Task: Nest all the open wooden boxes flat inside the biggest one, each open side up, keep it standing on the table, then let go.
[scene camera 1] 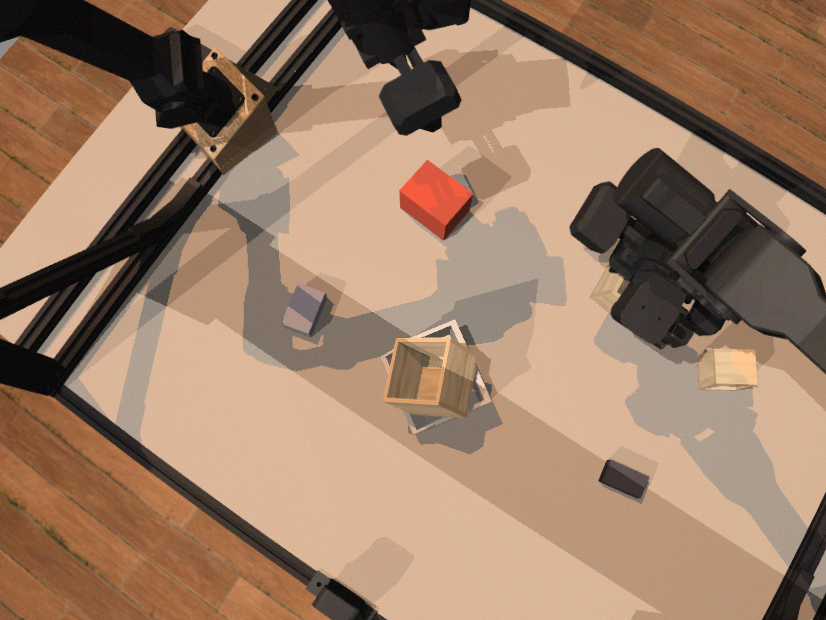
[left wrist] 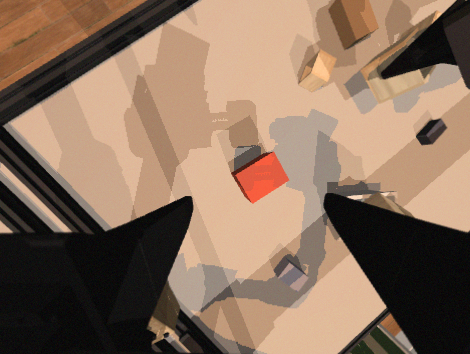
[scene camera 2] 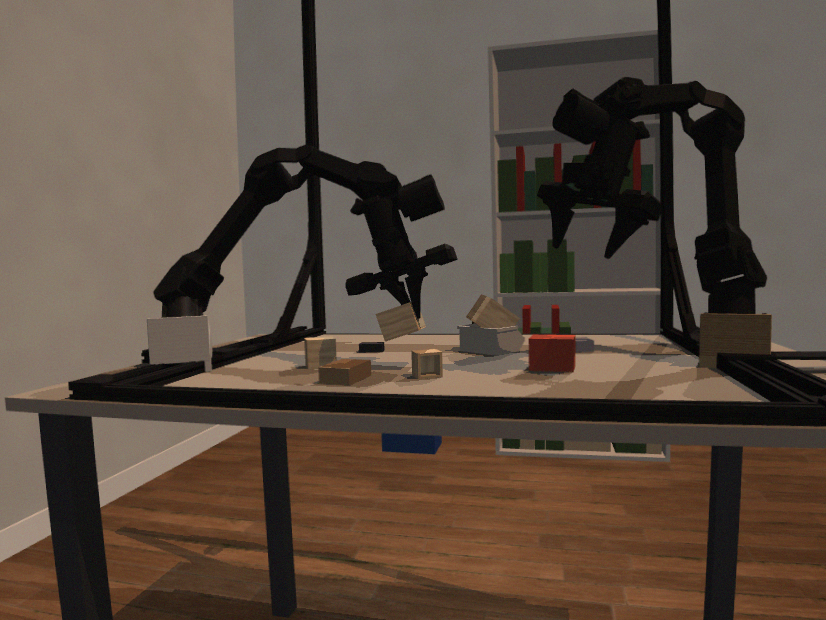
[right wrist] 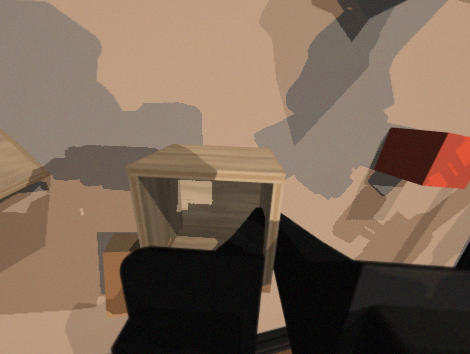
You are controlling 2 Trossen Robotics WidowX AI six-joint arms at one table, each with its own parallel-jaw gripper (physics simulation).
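Frame: origin at the left arm's base, x ahead, y left, z up, level; millimetres.
Where they show: left gripper, between the fingertips: (left wrist: 257, 200) (scene camera 2: 580, 252); right gripper, between the fingertips: (scene camera 1: 613, 269) (left wrist: 382, 75) (scene camera 2: 417, 319) (right wrist: 264, 215); left arm's base, origin of its link: (scene camera 1: 214, 102) (scene camera 2: 733, 323); right arm's base, origin of its link: (scene camera 2: 181, 332).
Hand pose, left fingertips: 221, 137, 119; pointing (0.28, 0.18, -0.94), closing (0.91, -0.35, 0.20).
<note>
Each offset is from my left fingertips to the top centre of the thing, as dx, dy, dz.
A wooden open box @(+287, +58, -72) (scene camera 1: 605, 291) (scene camera 2: 396, 321) (left wrist: 400, 82) (right wrist: 230, 162) is held tilted above the table. My right gripper (scene camera 2: 415, 308) (right wrist: 264, 215) is shut on one side wall, and its opening faces the right wrist camera. Another wooden box @(+206, -171, -74) (scene camera 1: 458, 378) (scene camera 2: 492, 312) is tipped on top of a pale grey box @(+206, -165, -135) (scene camera 1: 427, 427) (scene camera 2: 487, 341). A small open box @(+214, +110, -146) (scene camera 2: 427, 365) (left wrist: 317, 71) lies on its side, and a pale wooden box @(+433, +94, -136) (scene camera 1: 727, 370) (scene camera 2: 320, 352) stands at the picture's left in scene camera 2. My left gripper (scene camera 2: 582, 250) (left wrist: 257, 200) is open, high above the table.
A red block @(+48, -15, -134) (scene camera 1: 435, 198) (scene camera 2: 551, 353) (left wrist: 261, 178), a grey-purple block @(+41, -220, -164) (scene camera 1: 305, 311) (left wrist: 291, 274), a dark block @(+436, -82, -168) (scene camera 1: 624, 479) (scene camera 2: 371, 347) (left wrist: 431, 132) and a brown block @(+322, +176, -160) (scene camera 2: 344, 371) (left wrist: 353, 21) lie on the table. Black frame bars (scene camera 2: 393, 402) edge it.
</note>
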